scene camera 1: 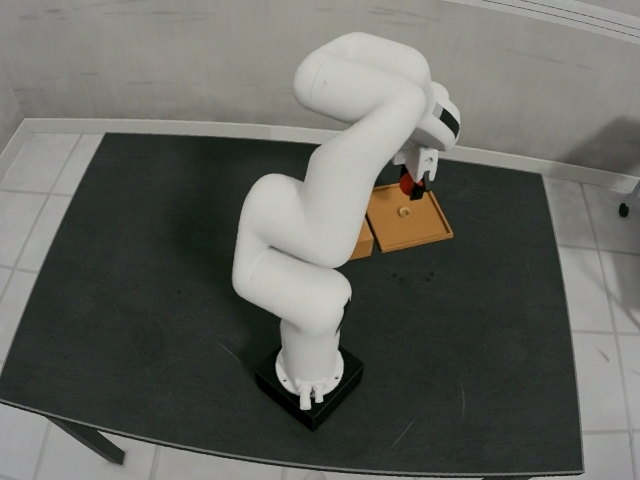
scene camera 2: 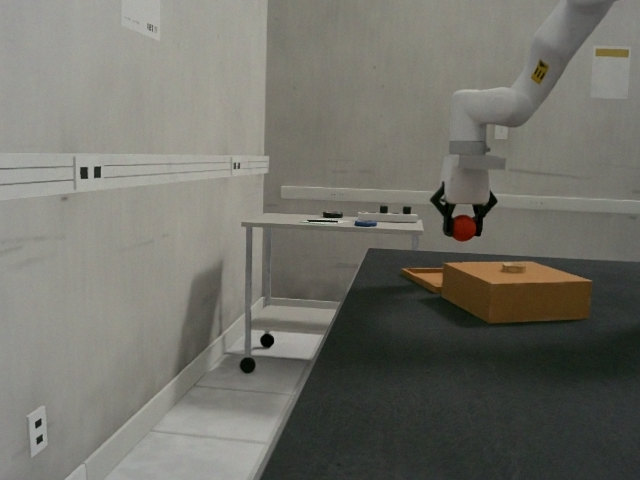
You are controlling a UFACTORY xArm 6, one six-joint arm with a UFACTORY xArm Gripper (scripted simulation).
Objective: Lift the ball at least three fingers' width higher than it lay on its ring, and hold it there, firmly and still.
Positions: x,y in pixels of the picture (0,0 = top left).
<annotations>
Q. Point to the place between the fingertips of the gripper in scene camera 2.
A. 462,235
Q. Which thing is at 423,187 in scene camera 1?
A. The gripper.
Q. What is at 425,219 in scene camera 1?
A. An orange tray.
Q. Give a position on an orange box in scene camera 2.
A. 517,291
</annotations>
